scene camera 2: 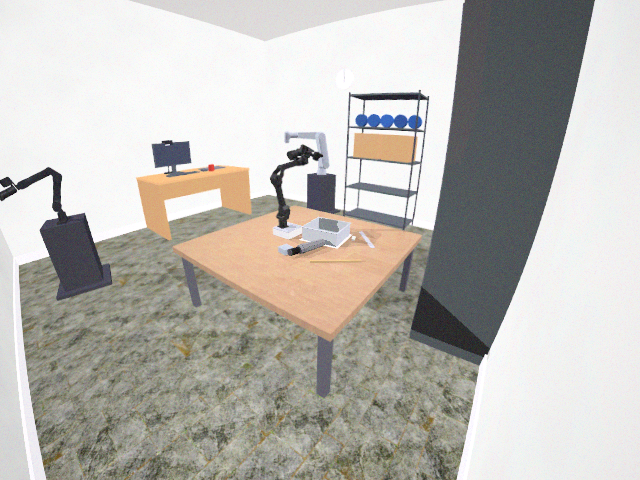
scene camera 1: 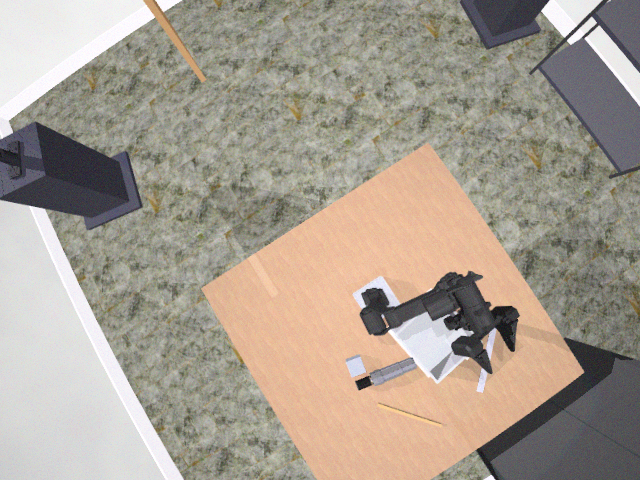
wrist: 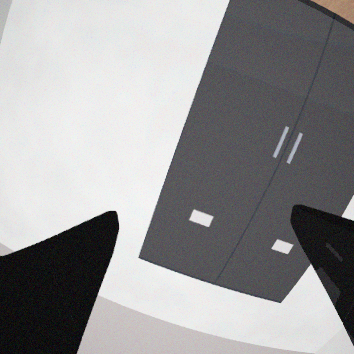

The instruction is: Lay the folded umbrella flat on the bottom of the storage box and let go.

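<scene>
The folded umbrella, grey with a black end, lies on the table outside the storage box. Its grey end is close to the box's side; whether they touch is unclear. The storage box is light grey, open-topped and upright. The arm hides part of it in scene camera 1, and its bottom is only partly visible. My gripper is open and empty, raised high above the table. Its fingers point away from the umbrella, and the umbrella does not show in the wrist view.
A pale block sits by the umbrella's black end. A thin yellow stick and a white strip lie on the table. A dark cabinet stands beyond the table edge.
</scene>
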